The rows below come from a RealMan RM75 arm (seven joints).
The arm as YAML. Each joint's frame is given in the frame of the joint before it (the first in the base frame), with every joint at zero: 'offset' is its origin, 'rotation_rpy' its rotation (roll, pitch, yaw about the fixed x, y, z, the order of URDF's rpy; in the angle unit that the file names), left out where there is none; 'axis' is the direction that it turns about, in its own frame. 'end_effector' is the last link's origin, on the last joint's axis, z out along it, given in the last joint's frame.
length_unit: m
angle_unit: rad
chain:
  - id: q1
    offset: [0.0, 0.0, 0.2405]
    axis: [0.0, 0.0, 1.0]
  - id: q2
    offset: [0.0, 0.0, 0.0]
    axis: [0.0, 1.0, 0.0]
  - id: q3
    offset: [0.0, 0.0, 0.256]
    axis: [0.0, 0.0, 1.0]
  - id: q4
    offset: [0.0, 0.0, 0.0]
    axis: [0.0, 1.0, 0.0]
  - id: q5
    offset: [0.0, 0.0, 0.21]
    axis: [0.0, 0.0, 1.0]
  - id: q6
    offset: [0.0, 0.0, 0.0]
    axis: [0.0, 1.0, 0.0]
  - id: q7
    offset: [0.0, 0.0, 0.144]
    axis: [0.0, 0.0, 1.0]
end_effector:
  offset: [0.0, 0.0, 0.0]
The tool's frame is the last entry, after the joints.
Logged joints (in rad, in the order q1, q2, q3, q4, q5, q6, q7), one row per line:
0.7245 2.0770 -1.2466 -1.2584 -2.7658 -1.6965 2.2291
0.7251 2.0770 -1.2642 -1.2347 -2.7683 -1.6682 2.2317
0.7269 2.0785 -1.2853 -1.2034 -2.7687 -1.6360 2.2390
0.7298 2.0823 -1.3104 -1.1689 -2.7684 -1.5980 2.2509
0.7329 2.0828 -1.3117 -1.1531 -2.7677 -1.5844 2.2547
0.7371 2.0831 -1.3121 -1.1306 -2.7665 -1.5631 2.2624
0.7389 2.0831 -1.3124 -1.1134 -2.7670 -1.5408 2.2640
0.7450 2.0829 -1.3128 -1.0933 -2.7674 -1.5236 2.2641
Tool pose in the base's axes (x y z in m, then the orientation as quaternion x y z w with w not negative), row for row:
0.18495 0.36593 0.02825 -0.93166 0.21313 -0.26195 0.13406
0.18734 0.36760 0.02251 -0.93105 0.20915 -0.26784 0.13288
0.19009 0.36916 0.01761 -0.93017 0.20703 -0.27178 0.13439
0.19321 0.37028 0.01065 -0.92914 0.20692 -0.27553 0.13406
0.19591 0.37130 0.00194 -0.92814 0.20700 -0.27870 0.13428
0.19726 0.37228 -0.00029 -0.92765 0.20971 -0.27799 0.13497
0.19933 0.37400 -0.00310 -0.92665 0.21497 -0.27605 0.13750
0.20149 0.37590 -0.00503 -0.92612 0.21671 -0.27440 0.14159
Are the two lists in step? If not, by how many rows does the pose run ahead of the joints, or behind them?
The pose runs 1 row behind the joints: the pose in row i belongs to the joints in row i - 1.
